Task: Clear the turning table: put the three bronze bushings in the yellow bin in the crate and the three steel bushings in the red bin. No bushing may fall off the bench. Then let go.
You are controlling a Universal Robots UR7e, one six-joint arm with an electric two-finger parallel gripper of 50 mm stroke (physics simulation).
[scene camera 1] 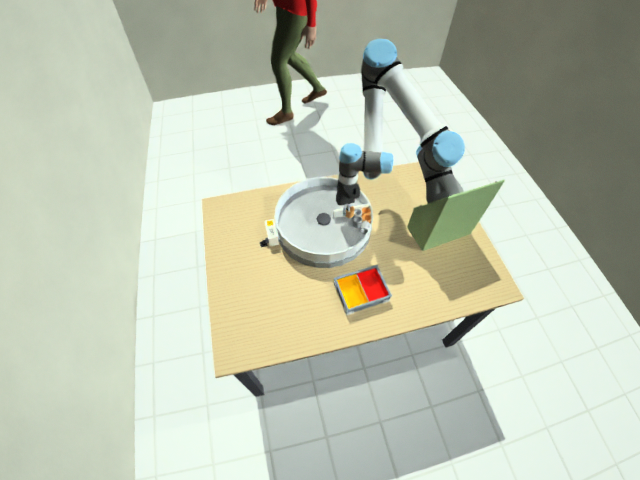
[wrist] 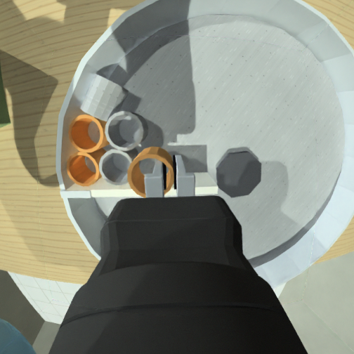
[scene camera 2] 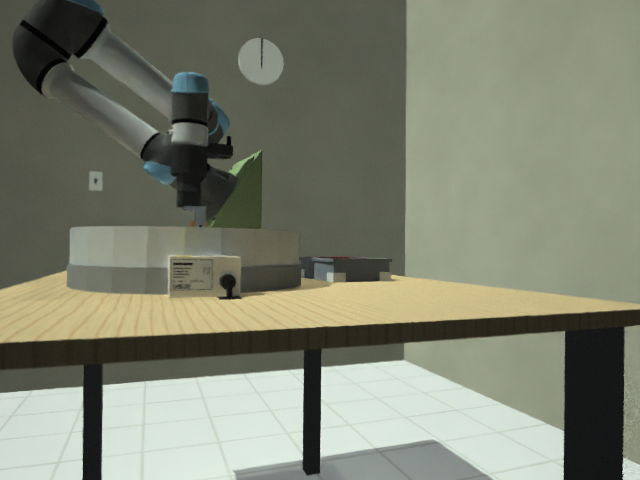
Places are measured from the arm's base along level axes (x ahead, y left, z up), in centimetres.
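Where they show: gripper, fingertip midpoint: [scene camera 1: 345,214]; arm's base, link origin: [scene camera 1: 445,197] [scene camera 2: 222,197].
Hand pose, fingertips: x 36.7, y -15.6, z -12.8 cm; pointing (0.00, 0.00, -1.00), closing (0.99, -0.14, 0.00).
Things, the pixels of their top centre, and the offset from my fingertips. "*": a spot on its surface instead.
- bronze bushing, top centre: [scene camera 2: 199,221] [scene camera 1: 349,208] dx -1.5, dy +0.2, dz +3.4 cm
- crate, top centre: [scene camera 2: 343,257] [scene camera 1: 362,286] dx +6.8, dy +32.1, dz -4.3 cm
- yellow bin, surface spot: [scene camera 1: 351,290] * dx +10.3, dy +30.1, dz -8.7 cm
- red bin, surface spot: [scene camera 1: 373,285] * dx +1.1, dy +31.4, dz -8.7 cm
- dark hub, top centre: [scene camera 1: 323,218] dx +8.6, dy -3.7, dz -3.2 cm
- white box, surface spot: [scene camera 2: 204,276] * dx +33.7, dy -7.5, dz -6.4 cm
My gripper [scene camera 1: 349,207] [scene camera 2: 200,222] [wrist: 169,165] is shut on the wall of a bronze bushing [scene camera 1: 349,212] [scene camera 2: 192,224] [wrist: 133,175] and holds it upright, raised above the floor of the turning table [scene camera 1: 305,227] [scene camera 2: 149,248] [wrist: 280,90]. In the wrist view two bronze bushings [wrist: 73,131] [wrist: 73,170] stand upright by the rim. Two steel bushings [wrist: 142,131] [wrist: 102,167] stand upright beside them. A third steel bushing [wrist: 102,96] lies on its side against the rim. The crate [scene camera 1: 369,303] [scene camera 2: 356,269] has a yellow bin [scene camera 1: 351,290] and a red bin [scene camera 1: 373,285], both empty.
A pale straight bar [wrist: 115,193] crosses the turning table beside the bushings. A dark hub [scene camera 1: 323,219] [wrist: 239,172] is at its centre. A green panel [scene camera 1: 454,219] [scene camera 2: 245,198] stands near the arm's base. A white box [scene camera 1: 271,232] [scene camera 2: 204,276] stands outside the rim. A person [scene camera 1: 284,56] is behind the bench.
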